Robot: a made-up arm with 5 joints.
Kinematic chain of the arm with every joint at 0, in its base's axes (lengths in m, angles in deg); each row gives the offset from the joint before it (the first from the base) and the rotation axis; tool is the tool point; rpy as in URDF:
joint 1: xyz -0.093 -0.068 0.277 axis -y
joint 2: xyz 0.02 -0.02 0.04 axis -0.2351 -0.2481 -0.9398
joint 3: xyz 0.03 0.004 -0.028 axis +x
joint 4: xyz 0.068 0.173 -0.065 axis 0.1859 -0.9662 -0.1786
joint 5: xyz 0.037 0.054 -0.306 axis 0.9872 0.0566 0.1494
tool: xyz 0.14 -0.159 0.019 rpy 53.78 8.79 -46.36
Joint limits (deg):
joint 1: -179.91..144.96
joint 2: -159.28..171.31
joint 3: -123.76..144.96
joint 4: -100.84..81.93
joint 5: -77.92..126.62
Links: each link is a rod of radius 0.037 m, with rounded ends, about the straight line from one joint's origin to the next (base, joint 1, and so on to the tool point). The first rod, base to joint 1, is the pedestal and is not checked.
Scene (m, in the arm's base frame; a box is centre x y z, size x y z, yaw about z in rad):
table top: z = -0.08
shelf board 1: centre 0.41 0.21 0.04 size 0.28 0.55 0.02 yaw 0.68
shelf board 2: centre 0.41 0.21 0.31 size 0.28 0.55 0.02 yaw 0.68
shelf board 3: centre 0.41 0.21 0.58 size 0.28 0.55 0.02 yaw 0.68
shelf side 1: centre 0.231 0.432 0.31 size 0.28 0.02 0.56 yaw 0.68
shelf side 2: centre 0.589 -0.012 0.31 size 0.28 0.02 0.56 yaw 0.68
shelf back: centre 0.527 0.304 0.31 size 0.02 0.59 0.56 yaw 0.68
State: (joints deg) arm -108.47 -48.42 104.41 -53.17 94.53
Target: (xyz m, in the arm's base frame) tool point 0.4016 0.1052 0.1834
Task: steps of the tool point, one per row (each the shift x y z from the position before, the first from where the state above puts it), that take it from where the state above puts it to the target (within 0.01 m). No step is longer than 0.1 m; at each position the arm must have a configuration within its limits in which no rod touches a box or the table.
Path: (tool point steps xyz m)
1: -0.0405 -0.0481 0.0031
2: -0.0510 -0.0408 0.0001
3: -0.0583 -0.0322 -0.0033
4: 0.0267 0.0121 -0.0847
5: 0.0062 0.0099 -0.0893
6: -0.0149 0.0074 -0.0887
7: 0.0517 0.0272 -0.0046
8: 0.0458 0.0367 -0.0002
9: 0.0369 0.0448 0.0048

